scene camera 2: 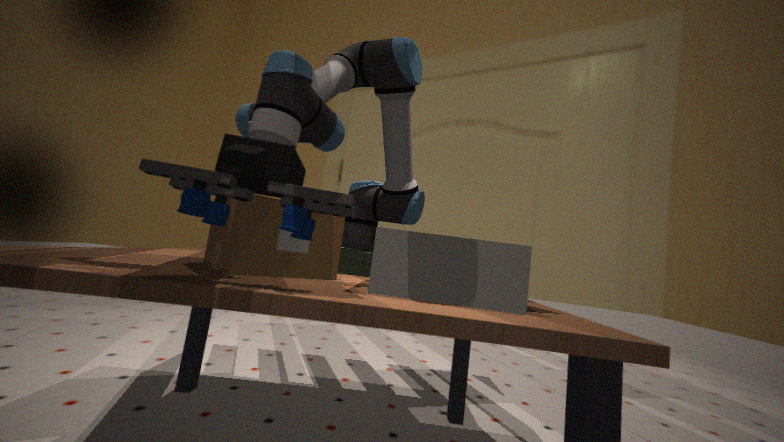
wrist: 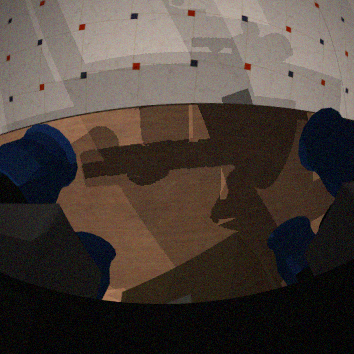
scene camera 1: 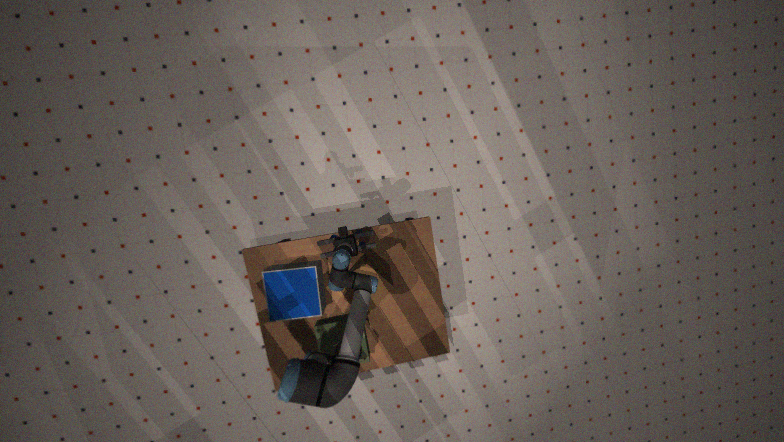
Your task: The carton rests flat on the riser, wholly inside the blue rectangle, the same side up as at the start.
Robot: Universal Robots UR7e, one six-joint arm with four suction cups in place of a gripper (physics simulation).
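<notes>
The brown carton [scene camera 2: 258, 252] [wrist: 200, 272] stands on the table with a pale label on its side. In scene camera 1 the arm largely hides it. The grey riser [scene camera 2: 444, 269] stands on the table to its right in scene camera 2, apart from the carton. The blue rectangle [scene camera 1: 293, 293] with a pale border lies on the riser's top, with no carton on it. My gripper [scene camera 1: 346, 244] [scene camera 2: 252, 215] [wrist: 192, 205] has its suction off and holds nothing. Its blue cups hang in front of the carton's upper part in scene camera 2; whether any touches it I cannot tell.
The wooden table [scene camera 1: 406, 329] [scene camera 2: 603, 336] [wrist: 120, 225] carries everything, and the gripper is near one long edge. A dark green object [scene camera 1: 329, 334] [scene camera 2: 355, 260] lies under the arm near the opposite edge. The arm's forearm [scene camera 1: 355, 323] stretches across the table.
</notes>
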